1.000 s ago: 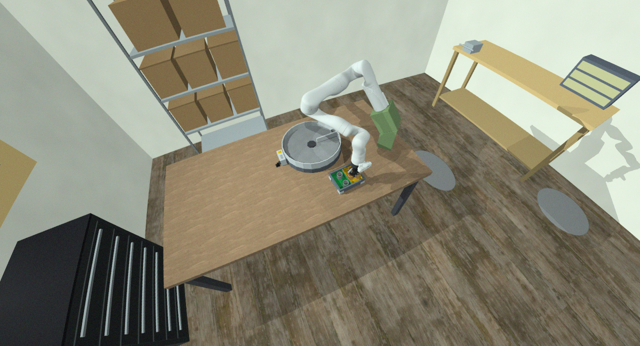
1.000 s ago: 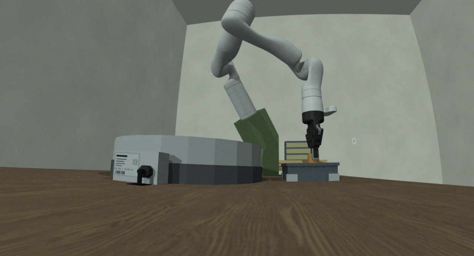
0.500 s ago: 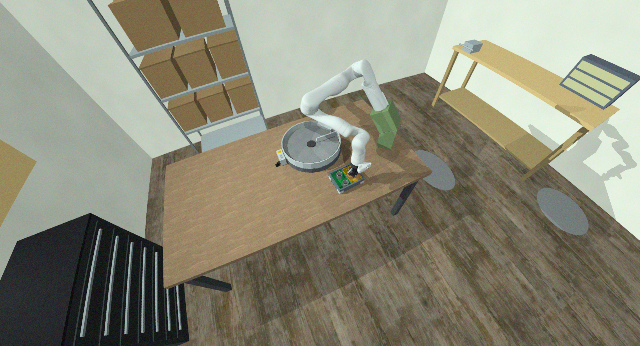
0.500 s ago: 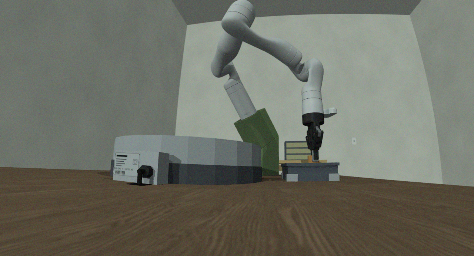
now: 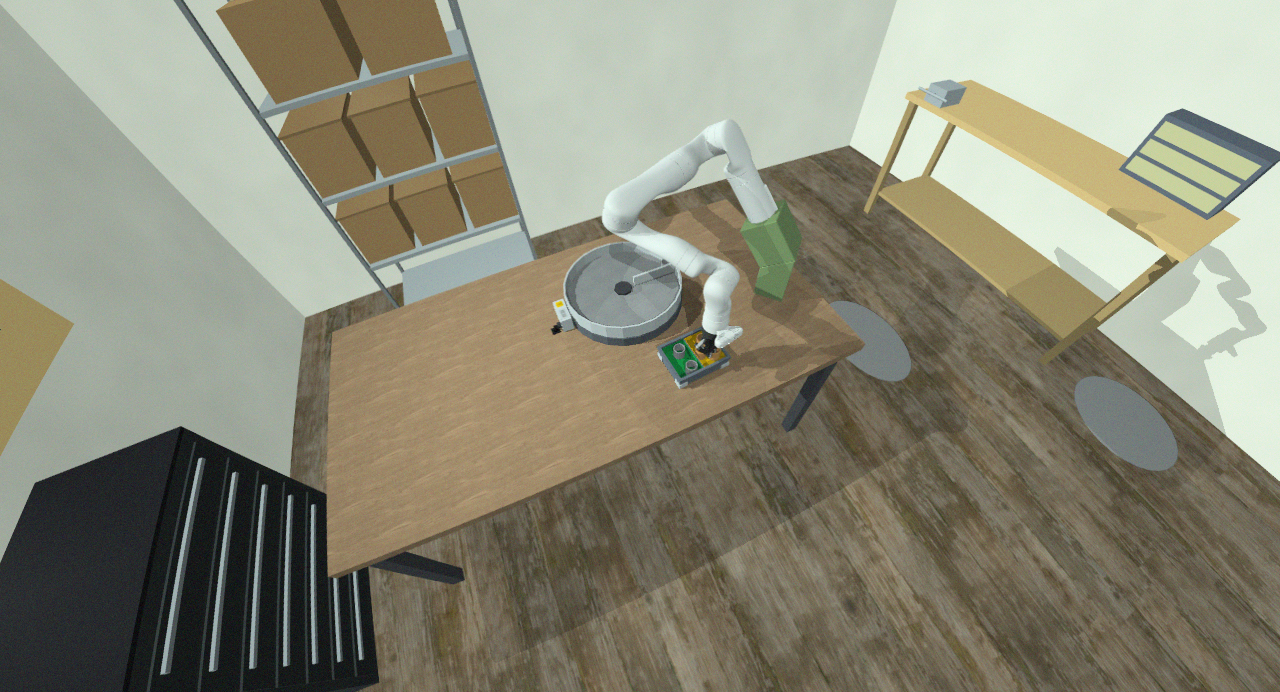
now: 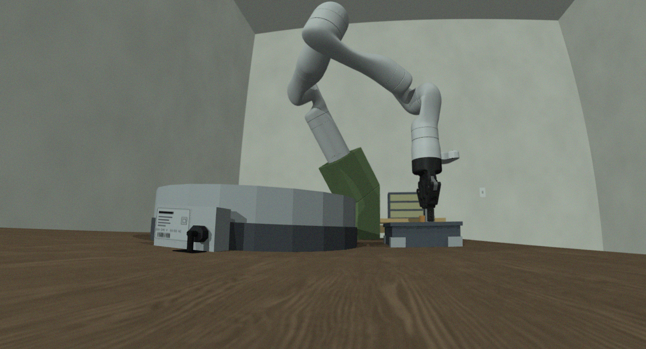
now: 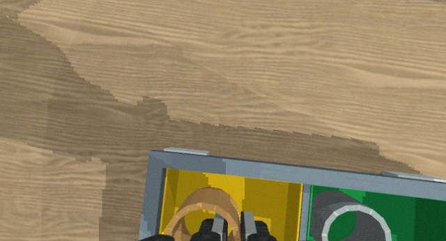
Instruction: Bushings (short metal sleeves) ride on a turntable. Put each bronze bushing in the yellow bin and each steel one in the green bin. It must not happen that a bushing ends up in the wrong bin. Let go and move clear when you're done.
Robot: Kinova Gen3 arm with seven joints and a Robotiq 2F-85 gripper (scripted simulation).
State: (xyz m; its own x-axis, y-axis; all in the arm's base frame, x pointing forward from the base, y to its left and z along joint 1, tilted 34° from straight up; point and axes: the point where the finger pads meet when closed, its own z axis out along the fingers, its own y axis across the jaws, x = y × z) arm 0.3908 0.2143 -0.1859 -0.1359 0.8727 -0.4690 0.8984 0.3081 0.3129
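Now: hand 40 mm short of the bin tray, 30 mm to the left of it and 40 mm above it. Round my hand: grey turntable 150 mm ahead, 380 mm to the right, 10 mm below.
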